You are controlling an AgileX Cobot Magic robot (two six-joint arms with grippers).
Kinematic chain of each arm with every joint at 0, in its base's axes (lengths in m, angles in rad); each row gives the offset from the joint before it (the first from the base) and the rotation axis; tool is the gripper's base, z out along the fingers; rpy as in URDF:
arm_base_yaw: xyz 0 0 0.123 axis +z
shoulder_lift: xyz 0 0 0 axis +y
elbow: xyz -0.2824 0 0.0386 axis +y
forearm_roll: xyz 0.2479 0 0.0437 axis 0.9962 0 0.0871
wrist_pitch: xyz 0 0 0 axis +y
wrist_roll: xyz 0.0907 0 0.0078 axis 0.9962 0 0.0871
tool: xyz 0 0 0 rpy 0 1.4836 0
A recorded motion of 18 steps. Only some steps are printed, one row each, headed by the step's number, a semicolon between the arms.
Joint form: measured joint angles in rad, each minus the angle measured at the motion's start. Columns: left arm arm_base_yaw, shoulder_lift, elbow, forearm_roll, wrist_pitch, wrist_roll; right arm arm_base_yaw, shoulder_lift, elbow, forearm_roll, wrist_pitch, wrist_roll.
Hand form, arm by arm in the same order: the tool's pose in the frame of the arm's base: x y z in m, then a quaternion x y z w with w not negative. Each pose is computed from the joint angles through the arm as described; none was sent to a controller.
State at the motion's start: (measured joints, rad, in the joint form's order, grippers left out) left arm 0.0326 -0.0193 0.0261 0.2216 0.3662 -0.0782; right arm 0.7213 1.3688 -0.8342 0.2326 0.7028 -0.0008
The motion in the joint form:
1: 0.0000 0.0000 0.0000 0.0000 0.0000 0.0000; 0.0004 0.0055 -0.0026 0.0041 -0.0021 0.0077
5: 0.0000 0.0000 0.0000 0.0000 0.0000 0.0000; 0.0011 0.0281 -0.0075 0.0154 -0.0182 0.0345
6: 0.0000 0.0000 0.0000 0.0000 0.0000 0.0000; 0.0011 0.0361 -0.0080 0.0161 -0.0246 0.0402
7: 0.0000 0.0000 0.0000 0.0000 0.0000 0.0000; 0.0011 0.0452 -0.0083 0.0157 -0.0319 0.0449
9: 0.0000 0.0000 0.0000 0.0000 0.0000 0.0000; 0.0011 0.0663 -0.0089 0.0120 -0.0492 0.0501
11: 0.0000 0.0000 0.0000 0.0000 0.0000 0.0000; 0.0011 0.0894 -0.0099 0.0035 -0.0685 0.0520
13: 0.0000 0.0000 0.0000 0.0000 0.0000 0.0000; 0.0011 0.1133 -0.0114 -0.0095 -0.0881 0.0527
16: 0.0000 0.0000 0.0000 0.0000 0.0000 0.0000; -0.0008 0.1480 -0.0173 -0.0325 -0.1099 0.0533
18: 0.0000 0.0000 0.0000 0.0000 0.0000 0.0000; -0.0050 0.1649 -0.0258 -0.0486 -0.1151 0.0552
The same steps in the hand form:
1: 0.0521 0.0089 0.1732 0.01478 0.79774 0.07996 0.59750; 0.1829 0.1793 0.2364 -0.27193 0.93517 0.16086 0.16009
5: 0.0521 0.0089 0.1732 0.01478 0.79774 0.07996 0.59750; 0.1861 0.1829 0.2326 -0.25476 0.93988 0.16562 0.15586
6: 0.0521 0.0089 0.1732 0.01478 0.79774 0.07996 0.59750; 0.1872 0.1838 0.2309 -0.25126 0.94097 0.16561 0.15498
7: 0.0521 0.0089 0.1732 0.01478 0.79774 0.07996 0.59750; 0.1886 0.1848 0.2288 -0.24850 0.94194 0.16497 0.15421
9: 0.0521 0.0089 0.1732 0.01478 0.79774 0.07996 0.59750; 0.1917 0.1868 0.2239 -0.24568 0.94329 0.16212 0.15348
11: 0.0521 0.0089 0.1732 0.01478 0.79774 0.07996 0.59750; 0.1952 0.1889 0.2186 -0.24591 0.94396 0.15734 0.15398
13: 0.0521 0.0089 0.1732 0.01478 0.79774 0.07996 0.59750; 0.1989 0.1908 0.2130 -0.24836 0.94415 0.15102 0.15521
16: 0.0521 0.0089 0.1732 0.01478 0.79774 0.07996 0.59750; 0.2046 0.1931 0.2054 -0.25346 0.94428 0.14038 0.15618
18: 0.0521 0.0089 0.1732 0.01478 0.79774 0.07996 0.59750; 0.2086 0.1939 0.2028 -0.25583 0.94438 0.13397 0.15735

